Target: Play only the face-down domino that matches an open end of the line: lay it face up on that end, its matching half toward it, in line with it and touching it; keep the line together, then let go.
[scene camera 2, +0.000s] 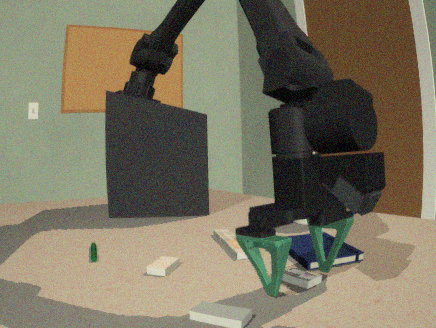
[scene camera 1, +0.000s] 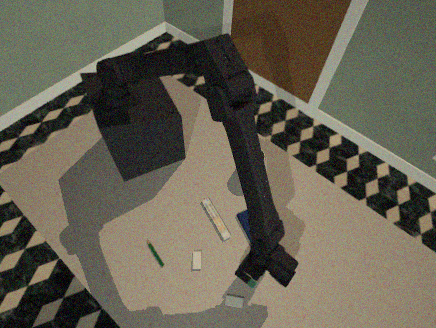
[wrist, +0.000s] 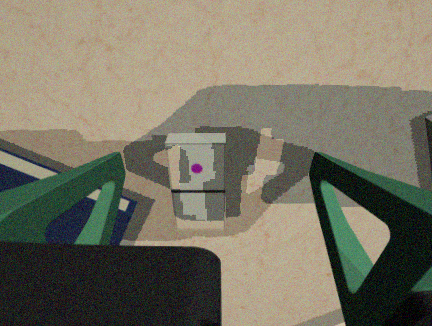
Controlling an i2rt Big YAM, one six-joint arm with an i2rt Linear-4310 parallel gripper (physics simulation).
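Observation:
Scene contains a blue notebook (scene camera 2: 302,250) and a domino (wrist: 196,162). The gripper (scene camera 2: 300,283) is visible; the wrist view also shows the gripper (wrist: 217,162).

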